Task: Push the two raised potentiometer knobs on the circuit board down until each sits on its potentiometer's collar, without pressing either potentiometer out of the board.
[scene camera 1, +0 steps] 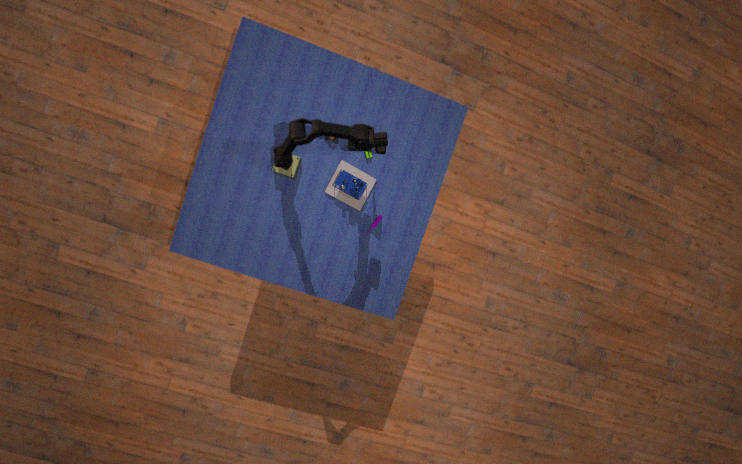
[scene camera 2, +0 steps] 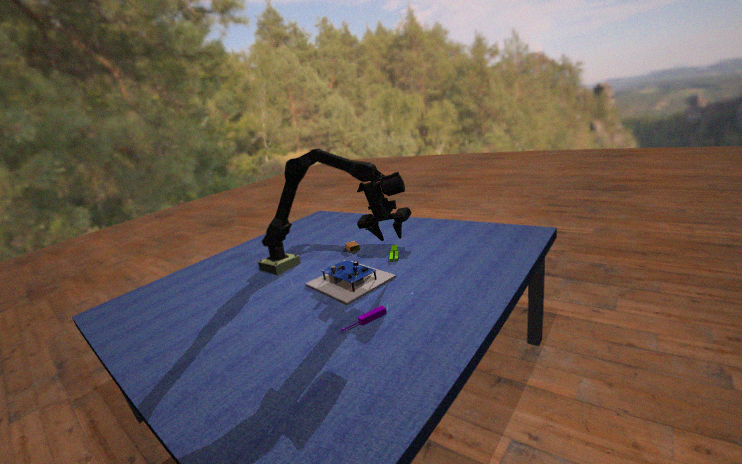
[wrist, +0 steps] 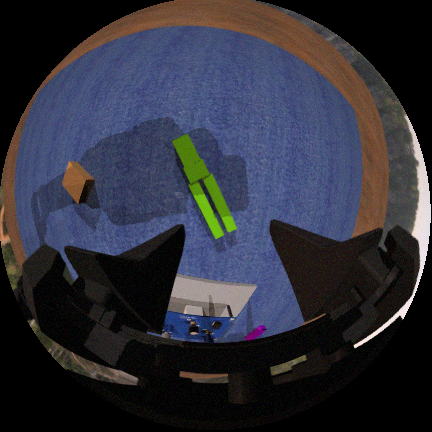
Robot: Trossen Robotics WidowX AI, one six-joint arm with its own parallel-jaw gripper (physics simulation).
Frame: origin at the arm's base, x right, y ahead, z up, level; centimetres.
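Seen in the pictures: gripper, fingertip midpoint: (scene camera 2: 391,239) (wrist: 227,227); arm's base at its link origin: (scene camera 1: 284,162) (scene camera 2: 277,257).
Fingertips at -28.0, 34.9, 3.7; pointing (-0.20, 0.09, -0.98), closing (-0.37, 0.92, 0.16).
Observation:
Pixels of each thing's top centre, then the offset from my fingertips to it, as dx, dy, dz. "spot": a spot on its surface instead. Level surfaces: height alone.
- blue circuit board at its surface level: dz -3.1
- dark upright part at a spot on its surface: (scene camera 2: 355,266) spot: +21.2, +5.8, -0.3
- bright green two-pronged tool at its top centre: (wrist: 203,185) (scene camera 2: 393,251) (scene camera 1: 366,145) -2.4, -2.3, -5.9
- orange-brown block at its top centre: (wrist: 71,181) (scene camera 2: 351,244) (scene camera 1: 331,133) +1.9, -21.8, -5.1
- magenta screwdriver at its top centre: (scene camera 2: 362,316) (wrist: 250,340) (scene camera 1: 374,225) +33.4, +22.7, -5.3
The blue circuit board (scene camera 1: 350,184) (scene camera 2: 348,270) (wrist: 201,325) stands on thin legs above a light grey base plate (scene camera 1: 334,191) (scene camera 2: 345,298) (wrist: 240,295). Small dark and light parts stand up from the board; a dark upright part (scene camera 2: 355,266) near its middle looks like a knob. The two knobs cannot be told apart for certain, nor whether they touch their collars. My gripper (scene camera 2: 391,239) (wrist: 227,227) is open and empty, pointing down, high above the table, behind the board in the second scene view. In the wrist view the lower part of the board is hidden by the gripper body.
A bright green two-pronged tool (scene camera 1: 368,154) (scene camera 2: 393,252) (wrist: 197,172) lies beyond the board, below the gripper. An orange-brown block (scene camera 1: 331,138) (scene camera 2: 351,246) (wrist: 76,182) lies nearer the arm's base. A magenta screwdriver (scene camera 1: 376,221) (scene camera 2: 372,315) (wrist: 256,332) lies on the board's other side.

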